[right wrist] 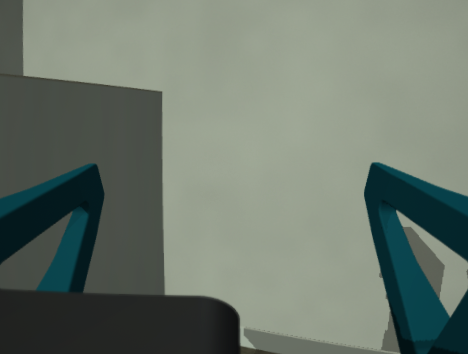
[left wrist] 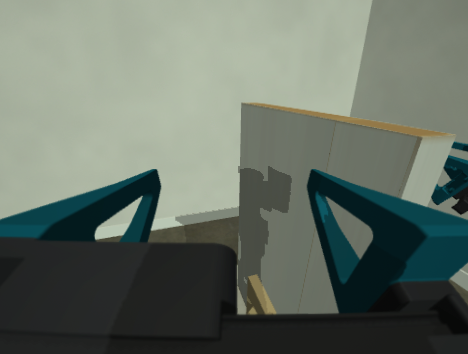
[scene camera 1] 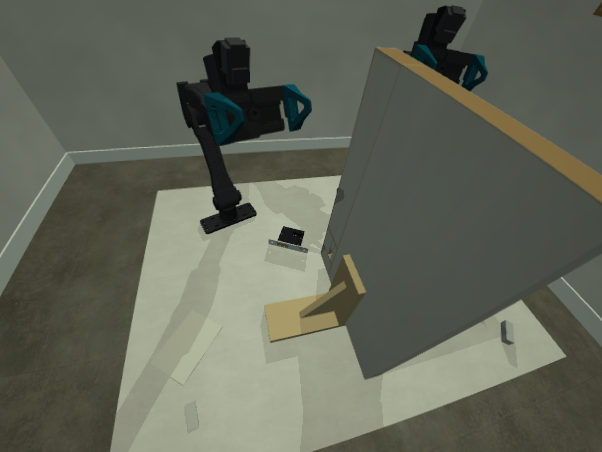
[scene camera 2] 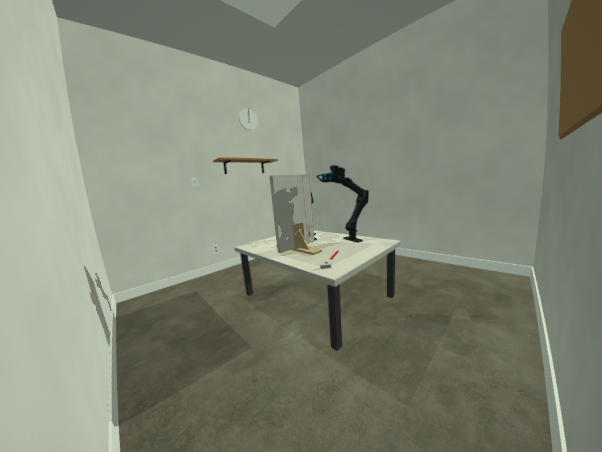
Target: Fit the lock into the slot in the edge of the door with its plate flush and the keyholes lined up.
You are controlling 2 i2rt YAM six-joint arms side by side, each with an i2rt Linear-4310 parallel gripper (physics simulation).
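The lock, a black case (scene camera 1: pixel 291 234) with a silver front plate (scene camera 1: pixel 301 248), lies on the white table (scene camera 1: pixel 240 280) left of the door. The grey door (scene camera 1: pixel 450 200) (scene camera 2: pixel 290 200) (left wrist: pixel 285 145) (right wrist: pixel 125 150) stands upright; a small keyhole (scene camera 1: pixel 330 253) shows low on its face near the left edge. The slot cannot be made out. My right gripper (scene camera 1: pixel 262 125) (right wrist: pixel 234 178) is open and empty, high above and behind the lock. My left gripper (scene camera 1: pixel 448 75) (scene camera 2: pixel 319 177) (left wrist: pixel 233 177) is open and empty, high behind the door, partly hidden by it in scene camera 1.
A wooden bracket (scene camera 1: pixel 281 317) (scene camera 2: pixel 309 250) stands against the door's foot. A pale flat sheet (scene camera 1: pixel 200 345) and a small light block (scene camera 1: pixel 191 416) lie at the lower left. A grey block (scene camera 1: pixel 507 332) lies right of the door. A red stick (scene camera 2: pixel 334 255) lies on the table.
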